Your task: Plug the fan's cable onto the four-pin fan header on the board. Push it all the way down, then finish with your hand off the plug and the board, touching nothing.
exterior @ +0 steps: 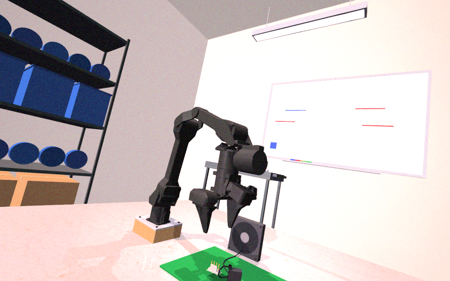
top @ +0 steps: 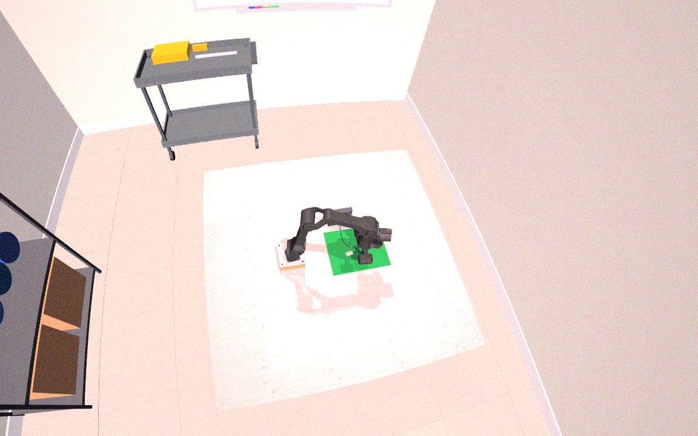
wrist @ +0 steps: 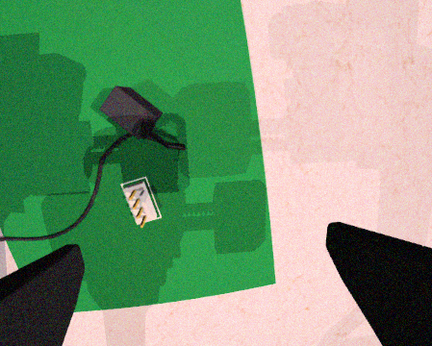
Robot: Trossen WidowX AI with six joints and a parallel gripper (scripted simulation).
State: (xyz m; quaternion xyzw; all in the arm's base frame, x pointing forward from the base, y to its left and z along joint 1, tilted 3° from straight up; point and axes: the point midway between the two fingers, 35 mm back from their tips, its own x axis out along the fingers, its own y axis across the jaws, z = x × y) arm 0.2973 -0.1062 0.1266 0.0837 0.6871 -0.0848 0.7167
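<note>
Right now my gripper tip is 5 cm short of the dark plug, 3 cm to the right of it and 11 cm above it. Also, from my gripper tip: fan: 1 cm behind, 24 cm to the left, 7 cm below; green board: 3 cm ahead, 7 cm to the left, 14 cm below.
</note>
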